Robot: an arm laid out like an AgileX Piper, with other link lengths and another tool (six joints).
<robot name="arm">
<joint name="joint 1" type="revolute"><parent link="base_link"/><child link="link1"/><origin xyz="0 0 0.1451"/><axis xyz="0 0 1"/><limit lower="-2.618" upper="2.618"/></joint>
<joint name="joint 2" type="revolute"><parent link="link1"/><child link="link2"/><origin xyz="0 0 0"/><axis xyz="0 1 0"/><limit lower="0" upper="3.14"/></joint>
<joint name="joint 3" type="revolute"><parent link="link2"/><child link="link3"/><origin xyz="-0.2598 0 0.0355"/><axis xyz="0 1 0"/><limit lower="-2.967" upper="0"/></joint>
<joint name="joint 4" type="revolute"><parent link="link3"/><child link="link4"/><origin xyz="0.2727 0 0.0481"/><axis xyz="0.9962 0 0.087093"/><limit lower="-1.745" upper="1.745"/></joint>
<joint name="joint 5" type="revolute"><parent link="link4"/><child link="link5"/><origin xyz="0 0 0"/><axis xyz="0 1 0"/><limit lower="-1.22" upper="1.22"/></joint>
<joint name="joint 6" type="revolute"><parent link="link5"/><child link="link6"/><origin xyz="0.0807 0 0.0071"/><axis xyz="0.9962 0 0.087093"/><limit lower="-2.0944" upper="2.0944"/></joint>
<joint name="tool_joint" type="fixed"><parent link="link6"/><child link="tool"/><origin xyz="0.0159 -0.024 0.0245" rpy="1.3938 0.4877 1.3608"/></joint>
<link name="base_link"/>
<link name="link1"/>
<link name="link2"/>
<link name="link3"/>
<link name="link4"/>
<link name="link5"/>
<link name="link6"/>
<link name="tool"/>
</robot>
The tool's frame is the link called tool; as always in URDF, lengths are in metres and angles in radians.
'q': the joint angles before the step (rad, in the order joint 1, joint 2, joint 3, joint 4, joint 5, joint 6). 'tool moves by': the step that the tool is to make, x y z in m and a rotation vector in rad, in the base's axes. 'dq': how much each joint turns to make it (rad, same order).
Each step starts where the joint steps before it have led.
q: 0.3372, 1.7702, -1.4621, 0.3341, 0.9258, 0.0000
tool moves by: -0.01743, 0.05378, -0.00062, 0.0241, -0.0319, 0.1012
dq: 0.1361, 0.0084, 0.0000, 0.0056, -0.0551, 0.0185
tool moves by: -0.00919, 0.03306, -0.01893, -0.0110, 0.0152, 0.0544
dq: 0.0818, 0.0484, 0.0000, -0.0090, -0.0370, 0.0210
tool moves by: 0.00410, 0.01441, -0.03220, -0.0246, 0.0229, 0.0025
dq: 0.0277, 0.0798, 0.0000, -0.0097, -0.0533, 0.0139
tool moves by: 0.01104, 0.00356, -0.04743, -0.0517, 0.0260, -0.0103
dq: 0.0000, 0.1137, 0.0000, -0.0231, -0.0668, 0.0011
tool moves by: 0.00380, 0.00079, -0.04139, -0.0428, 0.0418, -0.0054
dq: 0.0000, 0.0941, 0.0008, -0.0083, -0.0381, -0.0001
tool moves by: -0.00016, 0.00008, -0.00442, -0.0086, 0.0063, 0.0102
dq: 0.0000, 0.0096, 0.0001, -0.0009, 0.0022, -0.0099
